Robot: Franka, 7 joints.
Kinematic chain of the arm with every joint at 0, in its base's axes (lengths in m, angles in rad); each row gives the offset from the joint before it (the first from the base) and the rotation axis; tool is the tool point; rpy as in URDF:
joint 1: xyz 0 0 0.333 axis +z
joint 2: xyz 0 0 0 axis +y
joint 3: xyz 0 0 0.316 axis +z
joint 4: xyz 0.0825 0 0 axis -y
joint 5: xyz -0.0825 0 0.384 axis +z
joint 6: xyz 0 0 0 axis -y
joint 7: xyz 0.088 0 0 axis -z
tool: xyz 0 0 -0.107 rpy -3.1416 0 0
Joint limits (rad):
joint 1: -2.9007..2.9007
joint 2: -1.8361..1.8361
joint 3: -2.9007..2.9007
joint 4: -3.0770..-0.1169
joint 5: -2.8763..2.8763
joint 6: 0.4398..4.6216
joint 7: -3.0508..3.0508
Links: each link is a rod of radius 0.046 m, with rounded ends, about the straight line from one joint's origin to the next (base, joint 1, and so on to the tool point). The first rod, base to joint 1, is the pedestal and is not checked.
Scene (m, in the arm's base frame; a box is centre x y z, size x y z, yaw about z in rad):
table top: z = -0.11
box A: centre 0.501 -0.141 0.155 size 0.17 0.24 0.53 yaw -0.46
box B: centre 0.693 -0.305 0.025 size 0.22 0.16 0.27 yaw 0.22
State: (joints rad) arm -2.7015 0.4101 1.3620 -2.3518 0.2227 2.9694 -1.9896
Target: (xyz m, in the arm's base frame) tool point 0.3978 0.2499 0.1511
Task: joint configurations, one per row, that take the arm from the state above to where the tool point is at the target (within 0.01 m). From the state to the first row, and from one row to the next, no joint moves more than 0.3 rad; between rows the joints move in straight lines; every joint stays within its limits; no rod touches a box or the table.
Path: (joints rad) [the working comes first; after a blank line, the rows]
Joints at the target: -1.9117 -0.4466 2.5352 -2.4805 0.0977 2.8474 -1.9896
Straight joint move there: touches box A.

1: -2.4397 0.5528 1.4215 -2.1478 0.1346 2.9965 -1.9394
2: -2.1779 0.6954 1.4811 -1.9438 0.0465 3.0235 -1.8891
3: -1.9162 0.8381 1.5406 -1.7398 -0.0416 3.0506 -1.8389
4: -1.6544 0.9807 1.6002 -1.5358 -0.1297 3.0777 -1.7886
5: -1.7059 0.6953 1.7872 -1.7247 -0.0842 3.0316 -1.8288
6: -1.7573 0.4098 1.9742 -1.9137 -0.0387 2.9855 -1.8690
7: -1.8088 0.1243 2.1612 -2.1026 0.0067 2.9395 -1.9092
8: -1.8603 -0.1611 2.3482 -2.2915 0.0522 2.8934 -1.9494
9: -1.9117 -0.4466 2.5352 -2.4805 0.0977 2.8474 -1.9896

